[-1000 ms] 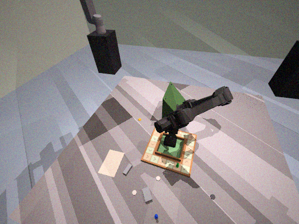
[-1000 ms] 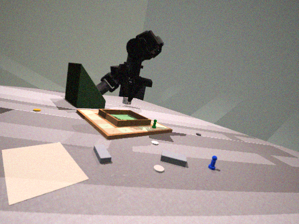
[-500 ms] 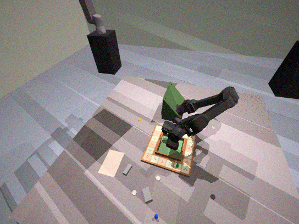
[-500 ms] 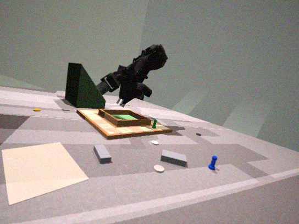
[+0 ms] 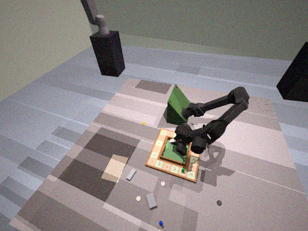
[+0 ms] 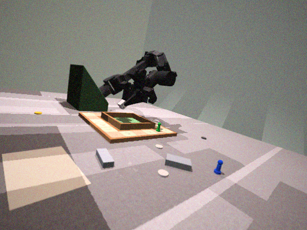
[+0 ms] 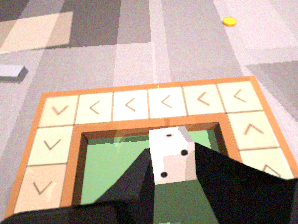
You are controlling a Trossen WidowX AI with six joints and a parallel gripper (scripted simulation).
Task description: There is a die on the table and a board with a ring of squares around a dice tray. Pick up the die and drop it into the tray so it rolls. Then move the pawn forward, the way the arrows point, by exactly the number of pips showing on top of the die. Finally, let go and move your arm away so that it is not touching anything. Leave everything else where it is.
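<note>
My gripper tip is 13 cm short of the green pawn, 8 cm to the right of it and 5 cm above it. From my gripper tip the other things lie so: white die (right at my gripper tip); then dice tray (7 cm below, 3 cm to the left, 2 cm ahead); then yellow disc (23 cm to the right, 16 cm behind, 8 cm below).
</note>
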